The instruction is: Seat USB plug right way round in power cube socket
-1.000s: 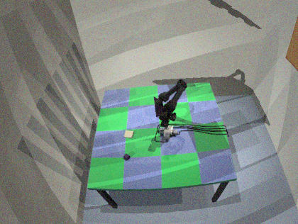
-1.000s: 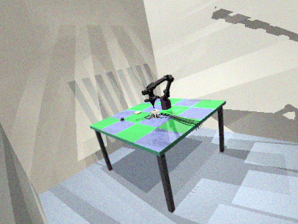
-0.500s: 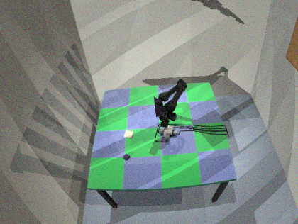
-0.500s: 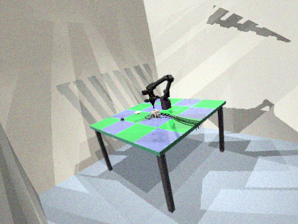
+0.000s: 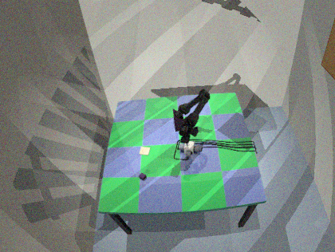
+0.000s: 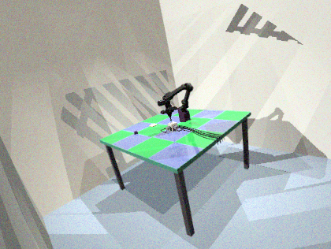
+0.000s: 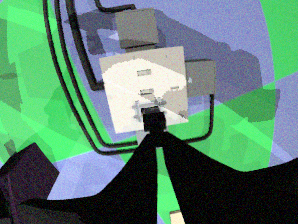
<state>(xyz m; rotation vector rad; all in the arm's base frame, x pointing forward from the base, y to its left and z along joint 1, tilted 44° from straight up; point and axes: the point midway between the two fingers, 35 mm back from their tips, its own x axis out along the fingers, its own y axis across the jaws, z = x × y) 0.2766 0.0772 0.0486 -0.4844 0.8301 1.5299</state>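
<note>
Now: the dark USB plug 20 mm below my gripper tip. The rest, counted from my gripper tip: tan flat block 10 mm ahead, 360 mm to the right, 130 mm below; then small purple block 270 mm ahead, 350 mm to the right, 120 mm below.
</note>
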